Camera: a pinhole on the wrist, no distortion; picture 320 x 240 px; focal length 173.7 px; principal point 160.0 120.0 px. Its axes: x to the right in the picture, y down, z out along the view. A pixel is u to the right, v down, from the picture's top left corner.
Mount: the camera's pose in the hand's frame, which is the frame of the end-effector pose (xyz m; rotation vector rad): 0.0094 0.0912 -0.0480 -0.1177 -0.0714 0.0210
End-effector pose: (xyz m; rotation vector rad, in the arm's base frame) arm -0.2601 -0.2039 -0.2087 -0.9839 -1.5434 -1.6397
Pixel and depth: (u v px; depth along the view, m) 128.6 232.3 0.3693
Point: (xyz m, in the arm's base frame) 0.1259 0.0504 -0.0995
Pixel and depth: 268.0 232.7 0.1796
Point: -0.1022 -0.0950 -0.0014
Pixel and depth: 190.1 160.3 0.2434
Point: -0.1082 -0.0275 -0.0904
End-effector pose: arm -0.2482 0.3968 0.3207 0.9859 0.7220 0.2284
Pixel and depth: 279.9 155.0 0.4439
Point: 0.2566 0.3923 0.5297
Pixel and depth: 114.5 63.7 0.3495
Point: -0.1267 0.1480 0.4875
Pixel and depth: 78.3 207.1 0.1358
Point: -0.2251 0.4101 0.5181
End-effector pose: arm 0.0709 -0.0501 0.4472 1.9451 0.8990 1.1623
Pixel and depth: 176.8 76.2 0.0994
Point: 0.1409 -0.0920 0.4975
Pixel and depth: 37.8 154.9 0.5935
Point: 0.4162 -0.6667 0.2941
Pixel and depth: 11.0 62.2 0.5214
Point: 0.3108 -0.5181 0.0520
